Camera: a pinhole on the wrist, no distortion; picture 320 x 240 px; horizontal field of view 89.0 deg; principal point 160.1 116.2 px. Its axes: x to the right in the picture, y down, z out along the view. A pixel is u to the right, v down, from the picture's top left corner.
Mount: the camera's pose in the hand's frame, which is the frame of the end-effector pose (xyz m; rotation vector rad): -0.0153 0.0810 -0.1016 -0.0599 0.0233 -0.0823
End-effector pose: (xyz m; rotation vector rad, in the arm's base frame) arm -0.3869 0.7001 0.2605 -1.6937 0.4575 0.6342
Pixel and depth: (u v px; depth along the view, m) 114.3 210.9 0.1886
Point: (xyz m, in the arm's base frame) -0.5682 0.7334 0.1270
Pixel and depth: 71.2 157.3 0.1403
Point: -0.5391 0.7060 0.2095
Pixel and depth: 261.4 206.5 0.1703
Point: -0.4256 0.7255 0.0531
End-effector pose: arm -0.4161 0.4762 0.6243 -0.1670 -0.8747 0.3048
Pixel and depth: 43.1 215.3 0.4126
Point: -0.8913 0.7483 0.5097
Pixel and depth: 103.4 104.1 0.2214
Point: -0.5797 0.5290 0.6151
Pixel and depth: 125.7 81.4 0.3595
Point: -0.6793 0.4826 0.7182
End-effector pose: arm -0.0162 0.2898 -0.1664 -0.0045 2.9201 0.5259
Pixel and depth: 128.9 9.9 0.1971
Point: 0.0600 0.2938 -0.2632
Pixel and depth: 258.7 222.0 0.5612
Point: -0.3201 0.8694 -0.4701
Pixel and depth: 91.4 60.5 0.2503
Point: 0.1289 0.3584 -0.2825
